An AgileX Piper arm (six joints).
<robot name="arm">
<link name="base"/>
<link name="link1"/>
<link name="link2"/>
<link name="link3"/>
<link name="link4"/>
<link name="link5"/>
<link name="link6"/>
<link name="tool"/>
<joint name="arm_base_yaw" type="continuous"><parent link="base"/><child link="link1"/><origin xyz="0.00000 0.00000 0.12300" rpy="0.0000 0.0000 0.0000"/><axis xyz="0 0 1"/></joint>
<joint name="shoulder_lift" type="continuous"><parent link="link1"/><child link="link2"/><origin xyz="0.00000 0.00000 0.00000" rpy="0.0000 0.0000 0.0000"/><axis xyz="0 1 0"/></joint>
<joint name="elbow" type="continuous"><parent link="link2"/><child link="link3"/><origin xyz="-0.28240 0.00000 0.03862" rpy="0.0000 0.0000 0.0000"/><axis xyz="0 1 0"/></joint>
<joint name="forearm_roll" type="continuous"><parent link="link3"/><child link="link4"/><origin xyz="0.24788 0.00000 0.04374" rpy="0.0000 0.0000 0.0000"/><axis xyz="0.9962 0 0.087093"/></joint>
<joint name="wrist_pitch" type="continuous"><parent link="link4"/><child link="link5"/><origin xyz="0.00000 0.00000 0.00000" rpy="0.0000 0.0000 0.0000"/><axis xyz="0 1 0"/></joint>
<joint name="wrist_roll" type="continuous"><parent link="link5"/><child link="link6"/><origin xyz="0.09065 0.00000 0.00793" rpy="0.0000 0.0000 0.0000"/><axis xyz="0.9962 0 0.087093"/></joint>
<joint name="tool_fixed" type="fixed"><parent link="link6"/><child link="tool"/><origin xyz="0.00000 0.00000 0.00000" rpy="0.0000 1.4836 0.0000"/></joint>
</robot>
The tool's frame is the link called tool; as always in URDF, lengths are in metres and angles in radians. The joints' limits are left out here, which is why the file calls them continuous.
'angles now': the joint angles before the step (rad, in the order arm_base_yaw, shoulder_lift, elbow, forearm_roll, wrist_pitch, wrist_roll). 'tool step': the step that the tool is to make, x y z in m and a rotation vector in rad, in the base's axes. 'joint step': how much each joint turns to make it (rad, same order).
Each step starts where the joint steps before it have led.
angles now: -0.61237 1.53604 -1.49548 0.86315 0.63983 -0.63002
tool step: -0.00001 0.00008 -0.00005 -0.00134 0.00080 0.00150
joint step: -0.00001 0.00002 -0.00004 -0.00001 0.00114 -0.00183
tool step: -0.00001 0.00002 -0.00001 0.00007 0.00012 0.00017
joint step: -0.00001 -0.00003 0.00003 0.00001 0.00022 -0.00002
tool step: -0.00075 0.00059 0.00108 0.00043 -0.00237 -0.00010
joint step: 0.00002 -0.00318 0.00000 0.00002 0.00082 0.00210
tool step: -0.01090 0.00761 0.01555 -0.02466 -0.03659 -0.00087
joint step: 0.00001 -0.04520 0.00003 -0.00110 -0.00002 0.00236
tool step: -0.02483 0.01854 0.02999 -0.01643 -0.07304 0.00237
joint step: 0.00000 -0.09528 0.00000 0.00107 0.01566 0.03456
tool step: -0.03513 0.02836 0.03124 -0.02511 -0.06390 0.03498
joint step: -0.00001 -0.12204 0.00000 -0.00308 0.05869 0.03550
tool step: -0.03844 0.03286 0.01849 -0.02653 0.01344 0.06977
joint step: -0.00001 -0.12091 -0.00003 -0.03859 0.13426 0.05152
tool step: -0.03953 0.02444 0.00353 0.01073 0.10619 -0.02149
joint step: -0.00003 -0.11197 0.00002 -0.15754 0.15522 0.16787
